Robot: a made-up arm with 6 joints.
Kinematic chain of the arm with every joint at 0, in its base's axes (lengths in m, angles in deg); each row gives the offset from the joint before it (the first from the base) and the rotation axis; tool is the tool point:
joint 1: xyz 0 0 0.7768 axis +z
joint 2: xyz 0.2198 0 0 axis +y
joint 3: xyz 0 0 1.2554 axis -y
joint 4: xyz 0 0 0.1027 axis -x
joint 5: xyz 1.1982 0 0 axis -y
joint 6: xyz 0.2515 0 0 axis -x
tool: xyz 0 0 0
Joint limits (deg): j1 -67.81..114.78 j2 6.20..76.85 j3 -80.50..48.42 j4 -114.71..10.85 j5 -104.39..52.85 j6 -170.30..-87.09
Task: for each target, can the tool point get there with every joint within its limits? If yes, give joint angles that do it. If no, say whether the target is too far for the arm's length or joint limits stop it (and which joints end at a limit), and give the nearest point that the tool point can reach.
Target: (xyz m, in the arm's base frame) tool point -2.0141 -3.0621 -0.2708
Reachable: no: too far | nearest point 0.5783 -1.9485 -0.1610 | short by 2.824 m
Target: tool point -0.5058 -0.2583 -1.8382
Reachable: no: joint limits stop it (at a limit: joint 1, joint 2) | nearest point 0.2454 -0.7816 -0.2397 | short by 1.842 m
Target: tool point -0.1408 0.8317 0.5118
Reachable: yes | joints 84.16 33.52 -65.95 -93.69 -63.55 -136.97
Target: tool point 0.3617 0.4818 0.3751
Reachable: yes | joints 32.73 64.19 -63.94 -57.27 -82.57 -126.29
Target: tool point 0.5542 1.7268 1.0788
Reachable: yes | joints 75.84 21.42 -21.82 -70.30 29.04 -126.17
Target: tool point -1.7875 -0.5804 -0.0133
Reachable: no: joint limits stop it (at a limit: joint 1, joint 2) | nearest point -0.4316 0.3498 0.2302 | short by 1.662 m
